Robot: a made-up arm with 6 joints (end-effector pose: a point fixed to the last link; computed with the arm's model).
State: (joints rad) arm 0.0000 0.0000 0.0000 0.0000 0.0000 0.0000
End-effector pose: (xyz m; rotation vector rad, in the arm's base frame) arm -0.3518 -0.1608 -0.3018 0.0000 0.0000 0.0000
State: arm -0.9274 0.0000 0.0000 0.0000 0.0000 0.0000
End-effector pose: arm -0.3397 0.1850 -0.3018 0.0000 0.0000 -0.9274
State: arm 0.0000 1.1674 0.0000 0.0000 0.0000 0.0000
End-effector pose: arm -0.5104 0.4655 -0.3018 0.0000 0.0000 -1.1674
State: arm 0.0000 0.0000 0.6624 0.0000 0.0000 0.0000
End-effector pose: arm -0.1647 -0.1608 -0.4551 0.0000 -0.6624 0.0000
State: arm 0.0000 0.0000 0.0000 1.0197 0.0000 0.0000
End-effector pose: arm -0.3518 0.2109 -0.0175 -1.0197 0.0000 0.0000
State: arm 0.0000 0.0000 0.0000 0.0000 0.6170 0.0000
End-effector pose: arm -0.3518 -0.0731 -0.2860 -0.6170 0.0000 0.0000
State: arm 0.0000 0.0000 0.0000 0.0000 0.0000 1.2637
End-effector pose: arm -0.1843 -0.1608 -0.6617 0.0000 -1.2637 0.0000
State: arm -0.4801 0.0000 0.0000 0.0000 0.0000 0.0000
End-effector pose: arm -0.3863 0.0199 -0.3018 0.0000 0.0000 -0.4801
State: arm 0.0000 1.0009 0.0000 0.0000 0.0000 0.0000
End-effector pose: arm -0.5347 0.3711 -0.3018 0.0000 0.0000 -1.0009
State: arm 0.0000 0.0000 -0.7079 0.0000 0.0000 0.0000
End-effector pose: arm -0.4028 -0.1608 -0.0490 0.0000 0.7079 0.0000
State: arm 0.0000 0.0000 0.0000 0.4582 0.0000 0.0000
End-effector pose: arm -0.3518 -0.0313 -0.1268 -0.4582 0.0000 0.0000
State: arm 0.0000 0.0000 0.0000 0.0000 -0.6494 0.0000
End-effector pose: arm -0.3518 -0.2252 -0.3697 0.6494 0.0000 0.0000
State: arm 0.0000 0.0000 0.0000 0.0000 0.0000 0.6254
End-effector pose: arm -0.3278 -0.1608 -0.5072 0.0000 -0.6254 0.0000
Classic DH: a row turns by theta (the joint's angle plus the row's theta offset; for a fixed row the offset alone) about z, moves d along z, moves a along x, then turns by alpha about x. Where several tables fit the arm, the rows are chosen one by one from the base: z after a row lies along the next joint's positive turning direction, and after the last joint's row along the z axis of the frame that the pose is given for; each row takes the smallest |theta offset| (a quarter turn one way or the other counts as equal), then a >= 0, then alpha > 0; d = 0 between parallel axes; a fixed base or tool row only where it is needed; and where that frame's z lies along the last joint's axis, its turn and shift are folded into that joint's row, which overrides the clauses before.
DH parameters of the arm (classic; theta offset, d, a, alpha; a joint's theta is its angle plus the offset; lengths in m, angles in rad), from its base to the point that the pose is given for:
joint 1: 1.4142 0 0.2758 3.1416
joint 2: 1.4142 0.1064 -0.0783 -1.5708
joint 3: -1.5708 -0.0068 0.3856 1.5708
joint 4: -1.4093 0 -0.3762 0
joint 5: 1.4093 -0.0131 -0.0642 -1.5708
joint 6: -1.5708 0.0687 0.3296 1.5708
tool (fixed): 3.1416 0.0655 0 0

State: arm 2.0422 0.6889 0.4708 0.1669 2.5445 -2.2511
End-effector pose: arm -0.0127 0.2543 -0.4195 -0.5841 0.0042 -1.4704
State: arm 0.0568 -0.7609 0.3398 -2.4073 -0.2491 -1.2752
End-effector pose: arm 0.1182 0.5419 -1.1162 -1.7108 -1.0938 -2.1773
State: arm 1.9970 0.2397 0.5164 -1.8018 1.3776 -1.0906
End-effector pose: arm -0.0926 0.0272 -0.5262 -0.2922 0.7050 1.9955
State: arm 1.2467 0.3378 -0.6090 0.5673 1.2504 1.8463
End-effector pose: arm 0.1365 -0.2289 -0.1310 -0.2390 -1.2735 2.5869
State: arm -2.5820 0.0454 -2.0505 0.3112 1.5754 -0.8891
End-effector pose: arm 0.3385 -0.1658 0.1417 0.9737 1.9906 0.1380
